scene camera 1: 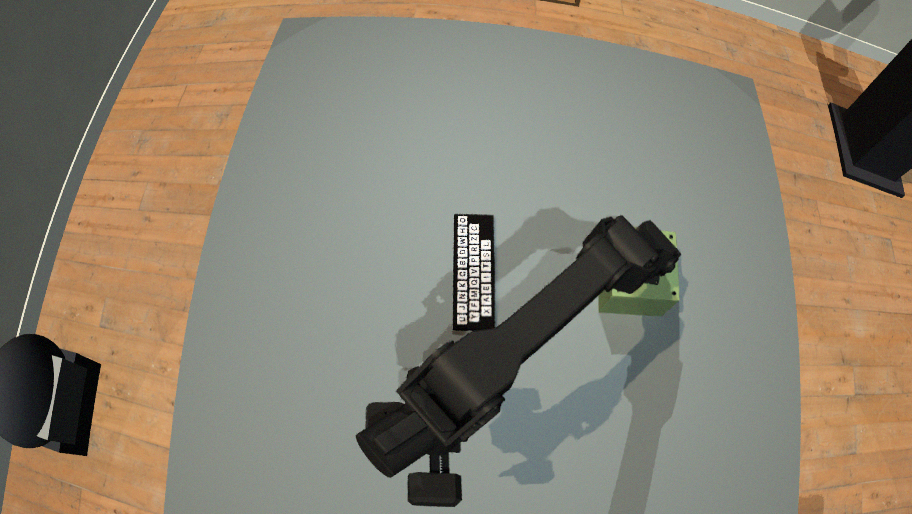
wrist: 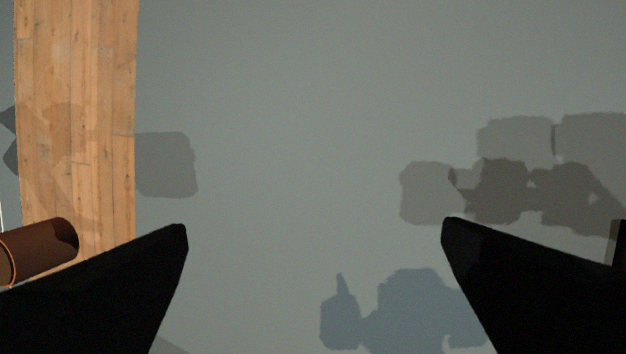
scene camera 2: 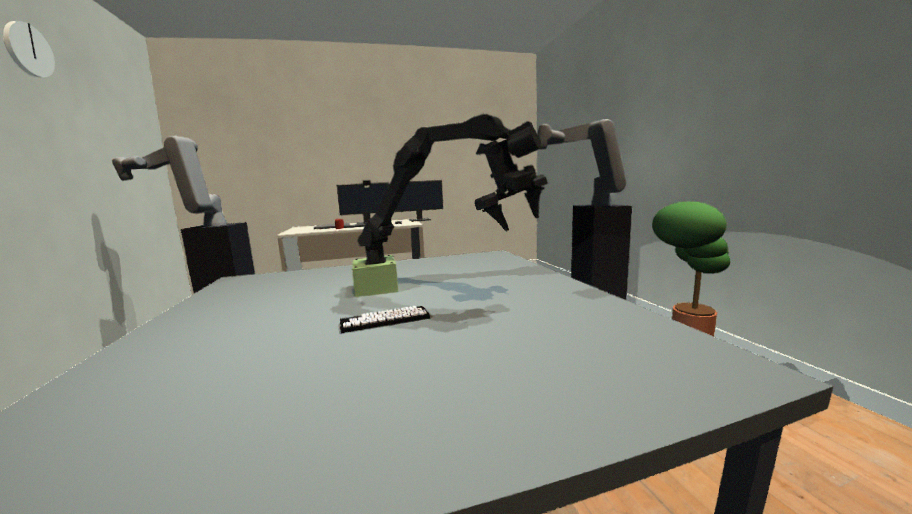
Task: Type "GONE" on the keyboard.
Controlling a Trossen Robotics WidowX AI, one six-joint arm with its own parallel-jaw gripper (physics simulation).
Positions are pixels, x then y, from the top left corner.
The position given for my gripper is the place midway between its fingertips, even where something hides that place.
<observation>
my gripper: scene camera 1 423,457; wrist 316,233; scene camera 2 522,224
</observation>
